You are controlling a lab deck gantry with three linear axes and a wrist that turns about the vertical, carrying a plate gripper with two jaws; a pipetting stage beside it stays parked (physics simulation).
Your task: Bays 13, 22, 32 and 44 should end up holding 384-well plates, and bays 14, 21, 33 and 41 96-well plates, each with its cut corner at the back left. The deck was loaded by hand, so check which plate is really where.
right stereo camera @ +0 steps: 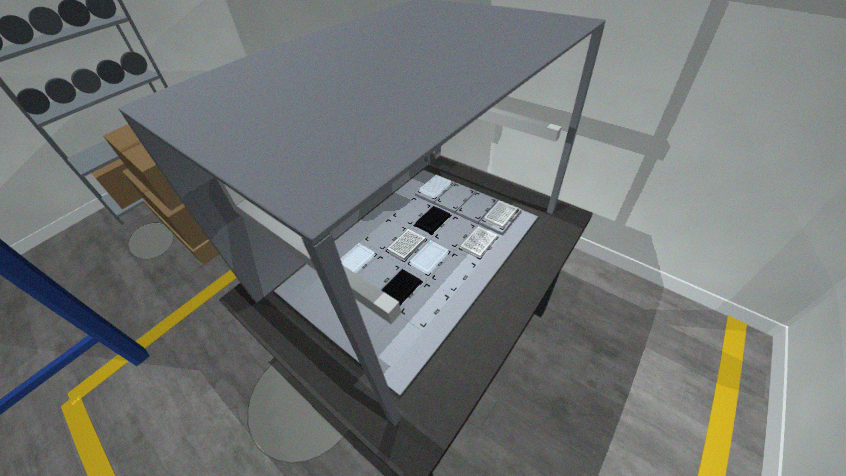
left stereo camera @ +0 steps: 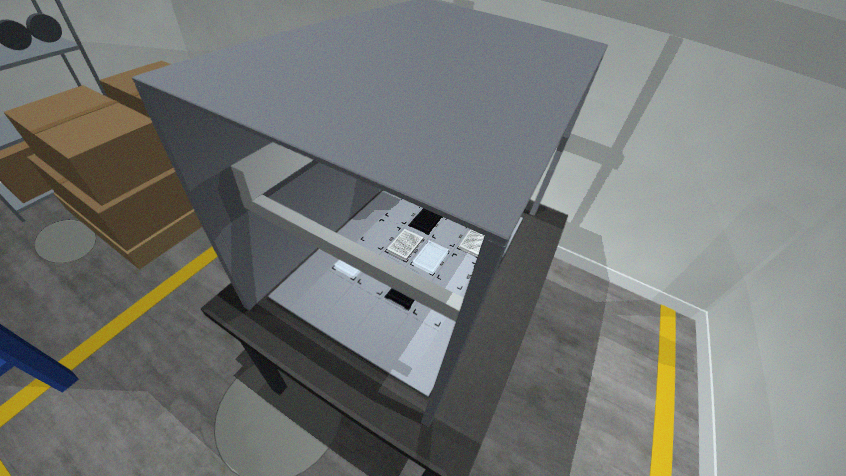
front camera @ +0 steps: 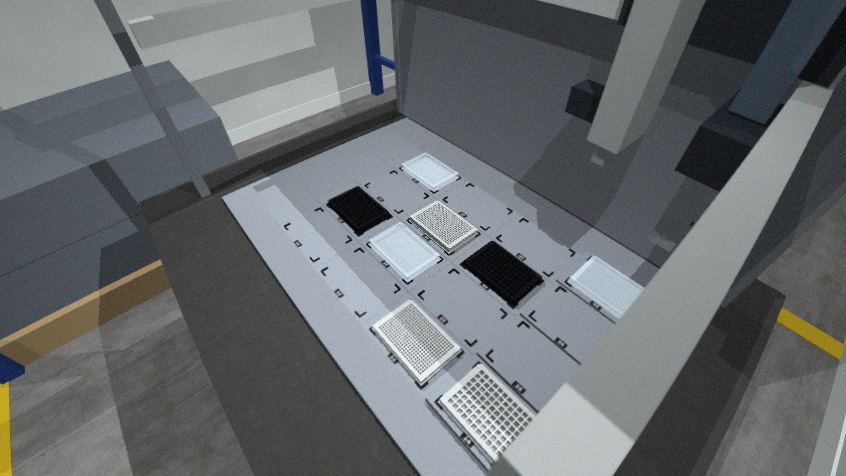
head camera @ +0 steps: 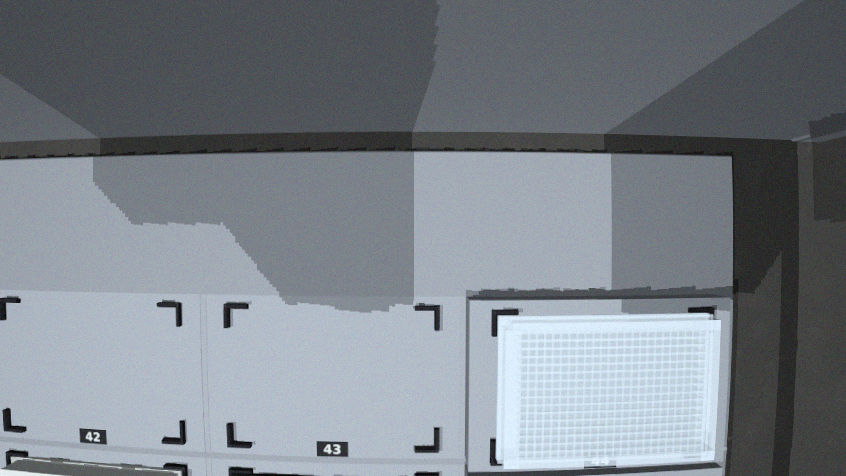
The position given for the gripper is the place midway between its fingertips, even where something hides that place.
In view: the gripper (front camera: 670,230), a bay 33 (front camera: 532,295) and a bay 42 (head camera: 107,361).
